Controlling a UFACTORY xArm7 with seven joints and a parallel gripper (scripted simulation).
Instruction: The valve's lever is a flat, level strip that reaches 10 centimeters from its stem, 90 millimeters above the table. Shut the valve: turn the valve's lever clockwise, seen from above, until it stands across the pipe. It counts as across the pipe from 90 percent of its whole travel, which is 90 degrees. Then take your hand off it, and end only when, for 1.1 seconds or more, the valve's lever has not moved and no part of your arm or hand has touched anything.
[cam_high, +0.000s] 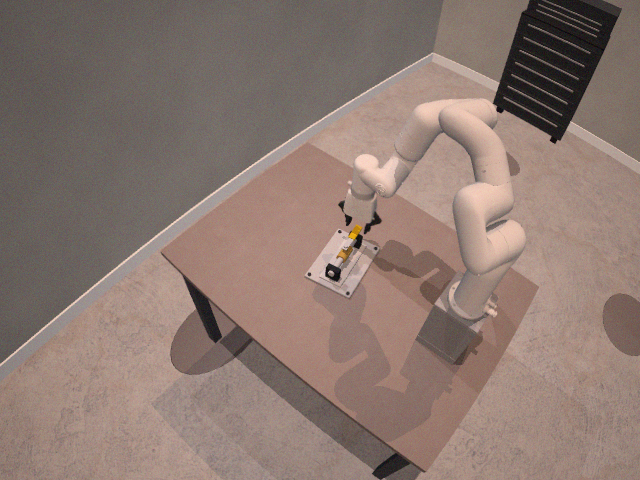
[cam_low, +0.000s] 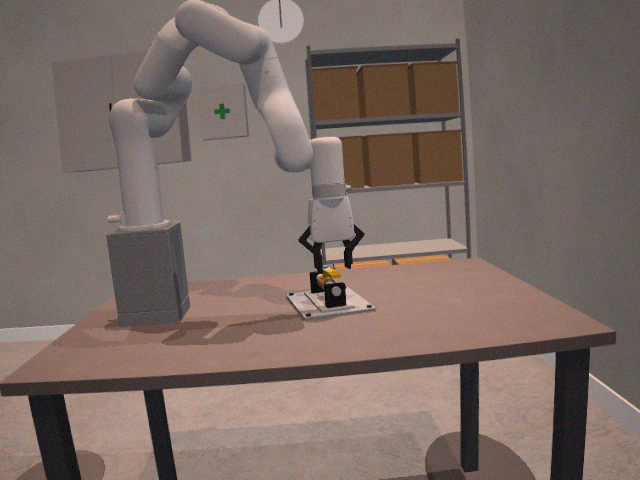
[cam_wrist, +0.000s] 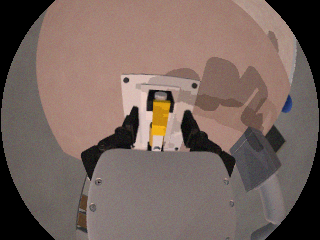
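Now: hand 50 mm to the right of the yellow lever, 30 mm above it and 10 mm past it. Round my hand: baseplate: 110 mm below, 80 mm to the left, 10 mm behind.
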